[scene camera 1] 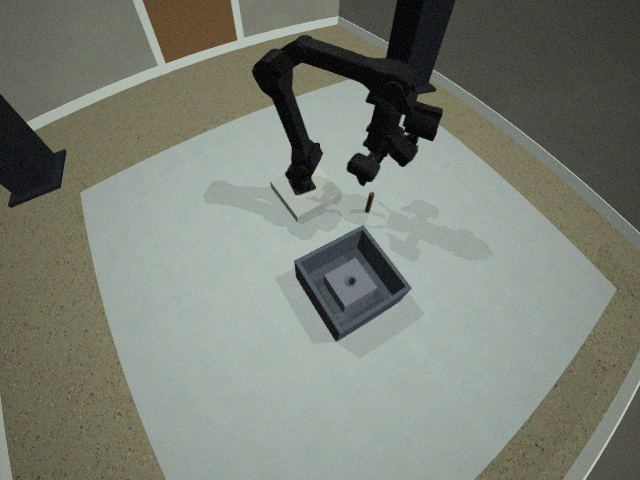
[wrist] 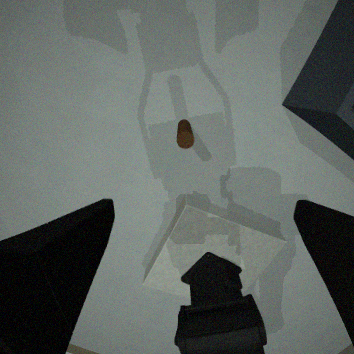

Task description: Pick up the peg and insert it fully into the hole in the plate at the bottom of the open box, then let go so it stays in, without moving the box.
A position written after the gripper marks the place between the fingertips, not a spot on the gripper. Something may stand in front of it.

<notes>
In view: the gripper (scene camera 1: 370,173), a grey box (scene camera 1: 310,269) and a light grey plate (scene camera 1: 349,284).
The gripper is seen too in the wrist view (wrist: 206,209).
</notes>
